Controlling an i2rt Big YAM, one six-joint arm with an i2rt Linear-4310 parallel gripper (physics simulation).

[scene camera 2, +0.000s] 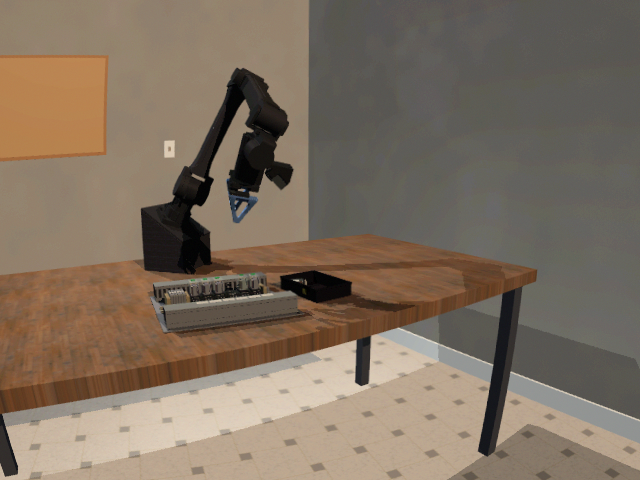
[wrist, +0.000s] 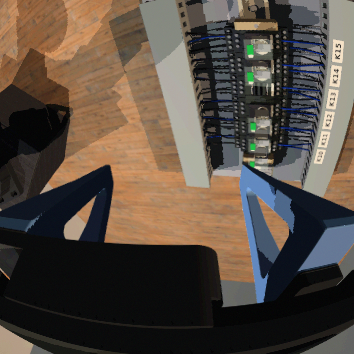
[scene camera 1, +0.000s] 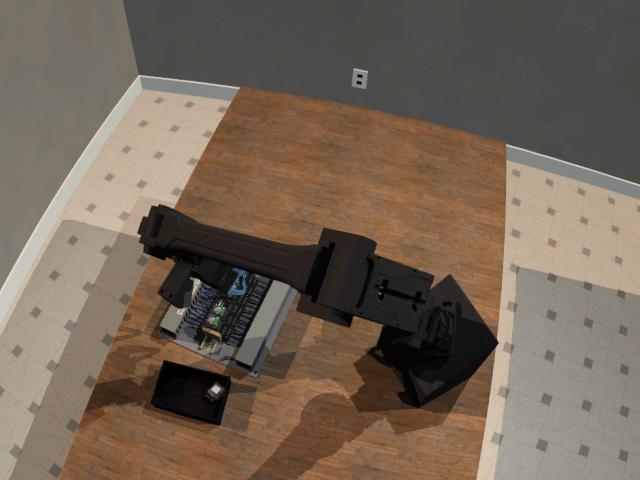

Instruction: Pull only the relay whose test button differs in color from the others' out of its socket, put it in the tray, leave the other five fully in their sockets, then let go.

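Places are measured from the arm's base along level axes (x ahead, y left, z up), in metres.
Pixels of known places: gripper, fingertip midpoint: (scene camera 2: 234,216) (wrist: 175,173) (scene camera 1: 230,286); arm's base, link origin: (scene camera 2: 173,220) (wrist: 0,172) (scene camera 1: 436,328).
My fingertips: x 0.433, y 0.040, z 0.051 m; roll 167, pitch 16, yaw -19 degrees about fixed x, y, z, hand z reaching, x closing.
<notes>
For each thing: its top centre in the pictures, then the offset to it from my fingertips.
- relay, top centre: (scene camera 1: 214,391) (scene camera 2: 298,279) dx +0.001, dy +0.178, dz -0.183 m
- black tray, top centre: (scene camera 1: 189,390) (scene camera 2: 315,279) dx +0.054, dy +0.197, dz -0.172 m
- terminal block, top centre: (scene camera 2: 175,292) dx +0.026, dy -0.172, dz -0.161 m
One relay (scene camera 1: 214,391) (scene camera 2: 301,281) lies loose inside the black tray (scene camera 1: 183,413) (scene camera 2: 323,295), near the tray's end closest to the robot; its test button cannot be made out. Several relays (scene camera 2: 217,285) (wrist: 261,73) with green test buttons stand in the socket row on the panel. An empty dark socket (wrist: 258,104) shows between the second and third relays from the top in the wrist view. The lowest relay there is partly hidden by a fingertip. My gripper (scene camera 1: 237,283) (scene camera 2: 237,219) (wrist: 175,173) is open and empty, high above the panel and apart from everything.
Grey wire ducts (scene camera 1: 266,325) (scene camera 2: 230,311) (wrist: 175,90) flank the socket row, with blue and black wires between. A terminal block (scene camera 2: 176,296) stands at one end of the row. The tray stands beside the panel's other end. The arm's base (scene camera 1: 449,361) (scene camera 2: 164,240) stands behind the panel in scene camera 2.
</notes>
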